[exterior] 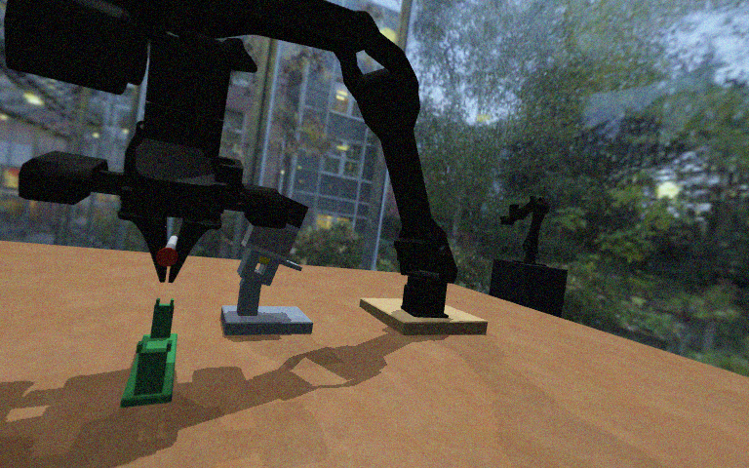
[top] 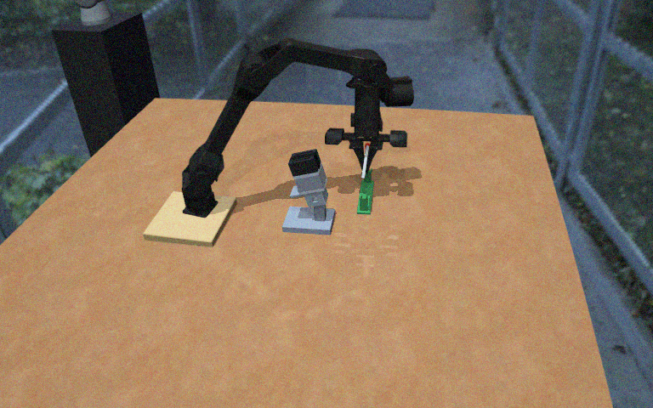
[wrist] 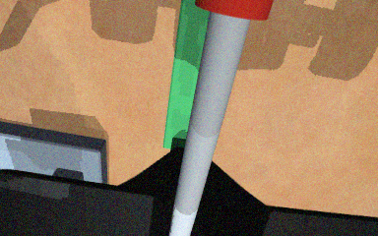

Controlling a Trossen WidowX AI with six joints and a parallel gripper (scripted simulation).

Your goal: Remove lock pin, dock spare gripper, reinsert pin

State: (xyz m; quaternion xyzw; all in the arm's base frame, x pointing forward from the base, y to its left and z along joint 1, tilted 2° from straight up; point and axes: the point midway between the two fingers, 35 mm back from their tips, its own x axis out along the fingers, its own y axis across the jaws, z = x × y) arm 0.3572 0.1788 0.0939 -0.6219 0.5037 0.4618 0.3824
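Now: gripper tip 10 mm to the right of the green cradle and 50 mm above it. From my gripper tip the other things lie so: socket (90 mm behind, 120 mm to the right, 30 mm below); spare gripper (90 mm behind, 120 mm to the right, 50 mm above).
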